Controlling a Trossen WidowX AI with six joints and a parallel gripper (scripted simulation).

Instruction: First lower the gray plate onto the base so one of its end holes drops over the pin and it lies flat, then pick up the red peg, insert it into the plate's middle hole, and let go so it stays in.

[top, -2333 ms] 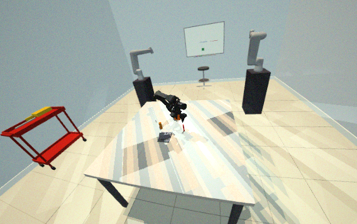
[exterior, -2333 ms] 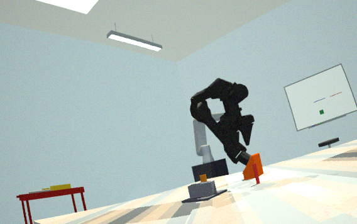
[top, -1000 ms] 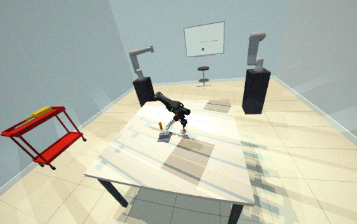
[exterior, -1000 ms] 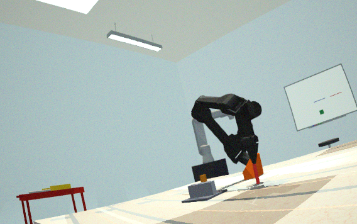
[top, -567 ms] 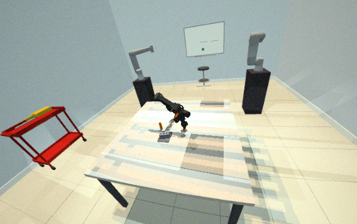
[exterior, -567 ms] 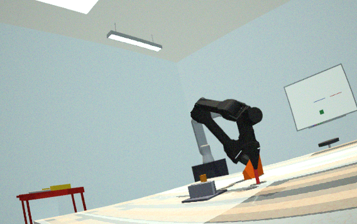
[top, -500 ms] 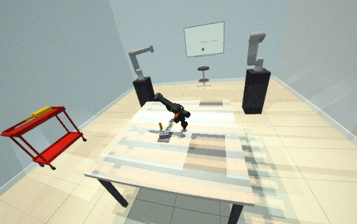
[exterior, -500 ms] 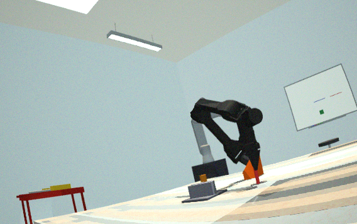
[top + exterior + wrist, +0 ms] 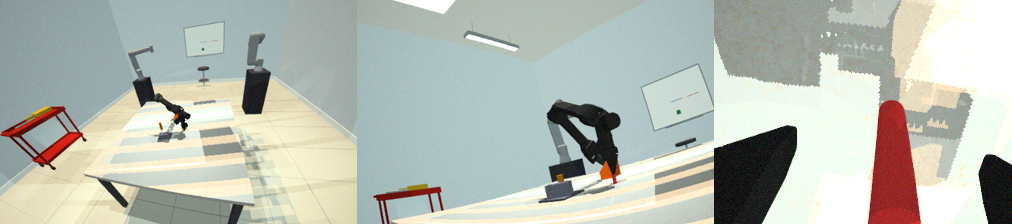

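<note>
Right now the red peg is right at my gripper tip. Also, from my gripper tip: gray plate 11 cm ahead, 18 cm to the right; orange pin 3 cm behind, 27 cm to the right; dark base 10 cm ahead, 17 cm to the right, 3 cm below.
</note>
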